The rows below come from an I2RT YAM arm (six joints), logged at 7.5 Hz.
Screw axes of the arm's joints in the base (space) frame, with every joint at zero. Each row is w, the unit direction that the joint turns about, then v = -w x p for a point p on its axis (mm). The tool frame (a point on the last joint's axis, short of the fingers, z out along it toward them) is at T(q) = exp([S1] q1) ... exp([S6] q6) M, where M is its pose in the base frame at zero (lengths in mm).
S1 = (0, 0, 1, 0, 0, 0)
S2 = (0, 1, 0, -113.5, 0, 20)
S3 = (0, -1, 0, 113.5, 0, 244)
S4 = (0, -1, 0, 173.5, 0, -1)
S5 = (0, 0, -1, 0, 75, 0)
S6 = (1, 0, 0, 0, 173.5, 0)
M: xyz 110.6 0 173.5 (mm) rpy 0 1.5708 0 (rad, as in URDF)
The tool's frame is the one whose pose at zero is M.
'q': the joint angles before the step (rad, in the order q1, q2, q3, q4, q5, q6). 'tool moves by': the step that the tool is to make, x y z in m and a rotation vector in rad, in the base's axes. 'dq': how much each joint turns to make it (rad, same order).
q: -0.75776, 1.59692, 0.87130, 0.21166, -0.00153, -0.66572
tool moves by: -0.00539, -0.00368, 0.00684, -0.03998, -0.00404, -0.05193
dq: -0.01378, -0.01844, -0.00154, 0.01380, 0.04596, -0.00464
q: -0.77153, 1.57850, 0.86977, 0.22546, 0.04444, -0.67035
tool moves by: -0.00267, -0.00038, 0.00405, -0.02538, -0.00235, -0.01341
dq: -0.00464, -0.01383, -0.00458, 0.01073, 0.01533, -0.01071
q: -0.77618, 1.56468, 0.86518, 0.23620, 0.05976, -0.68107
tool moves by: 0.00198, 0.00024, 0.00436, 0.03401, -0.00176, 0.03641
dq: -0.00003, -0.00310, 0.02595, -0.05186, -0.04406, 0.00603
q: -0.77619, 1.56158, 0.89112, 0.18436, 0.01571, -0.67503
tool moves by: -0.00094, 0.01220, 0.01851, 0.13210, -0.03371, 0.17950
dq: 0.00152, -0.05645, 0.05068, -0.17451, -0.21301, 0.01398
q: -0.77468, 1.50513, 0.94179, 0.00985, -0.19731, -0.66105
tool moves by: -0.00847, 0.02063, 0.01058, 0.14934, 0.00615, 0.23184
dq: 0.00157, -0.06309, 0.02616, -0.21512, -0.24709, -0.05199
